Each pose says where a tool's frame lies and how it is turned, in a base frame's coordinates. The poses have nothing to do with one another.
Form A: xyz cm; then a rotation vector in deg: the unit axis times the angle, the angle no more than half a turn.
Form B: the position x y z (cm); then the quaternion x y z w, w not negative. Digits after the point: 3 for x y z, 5 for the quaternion.
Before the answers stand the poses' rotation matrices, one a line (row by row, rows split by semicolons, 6 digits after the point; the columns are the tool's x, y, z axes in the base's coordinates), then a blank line. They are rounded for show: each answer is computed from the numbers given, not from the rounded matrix.
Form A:
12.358, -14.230, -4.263, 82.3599, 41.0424, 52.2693
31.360, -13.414, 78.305, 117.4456, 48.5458, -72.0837
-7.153, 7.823, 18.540, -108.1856, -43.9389, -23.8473
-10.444, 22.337, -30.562, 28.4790, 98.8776, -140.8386
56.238, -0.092, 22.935, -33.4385, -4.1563, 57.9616
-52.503, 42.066, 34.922, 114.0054, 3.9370, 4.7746
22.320, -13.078, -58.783, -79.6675, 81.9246, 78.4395
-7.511, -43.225, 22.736, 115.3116, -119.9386, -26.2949
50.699, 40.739, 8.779, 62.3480, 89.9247, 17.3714
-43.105, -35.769, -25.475, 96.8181, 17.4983, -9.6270
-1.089, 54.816, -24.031, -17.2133, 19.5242, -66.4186
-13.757, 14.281, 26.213, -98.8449, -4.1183, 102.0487
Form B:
0.498092 -0.091037 0.862332; 0.859316 -0.081334 -0.504936; 0.116105 0.992521 0.037718
0.352490 0.763950 -0.540491; 0.213646 -0.628003 -0.748310; -0.911102 0.148298 -0.384579
0.738246 0.672547 -0.051703; 0.323133 -0.285333 0.902314; 0.592096 -0.682836 -0.427968
-0.942075 0.263151 -0.207958; 0.106206 -0.354072 -0.929168; -0.318144 -0.897432 0.305614
0.541752 -0.777201 -0.320098; 0.814922 0.392362 0.426562; -0.205930 -0.491946 0.845921
0.995859 0.010380 0.090316; 0.086684 -0.407821 -0.908938; 0.027398 0.913003 -0.407032
-0.171958 -0.968806 -0.178455; -0.220376 -0.138731 0.965499; -0.960138 0.205352 -0.189646
-0.051961 -0.933725 -0.354199; -0.996268 0.023988 0.082917; -0.068926 0.357186 -0.931487
0.074072 0.472308 0.878315; 0.765459 0.537596 -0.353643; -0.639207 0.698510 -0.321712
0.952901 0.296270 0.064837; 0.103825 -0.117806 -0.987594; -0.284956 0.947811 -0.143017
0.359598 0.837192 0.412067; -0.927006 0.370943 0.055331; -0.106531 -0.401886 0.909472
0.076035 -0.404686 -0.911289; 0.476803 -0.787914 0.389681; -0.875715 -0.464135 0.133047

12.358, -14.230, -4.263, 0.62083, 0.30938, 0.39401, 0.60301
31.360, -13.414, 78.305, 0.76894, 0.31784, -0.47195, 0.29151
-7.153, 7.823, 18.540, -0.78287, -0.31796, -0.17257, 0.50620
-10.444, 22.337, -30.562, 0.16308, 0.56621, -0.80650, 0.04865
56.238, -0.092, 22.935, -0.27544, -0.03424, 0.47744, 0.83367
-52.503, 42.066, 34.922, 0.83826, 0.02895, 0.03511, 0.54337
22.320, -13.078, -58.783, -0.53768, 0.55292, 0.52940, 0.35344
-7.511, -43.225, 22.736, 0.68109, -0.70842, -0.15531, 0.10067
50.699, 40.739, 8.779, 0.46319, 0.66806, 0.12905, 0.56788
-43.105, -35.769, -25.475, 0.74393, 0.13445, -0.07397, 0.65040
-1.089, 54.816, -24.031, -0.14070, 0.15959, -0.54289, 0.81241
-13.757, 14.281, 26.213, -0.65782, -0.02741, 0.67914, 0.32449

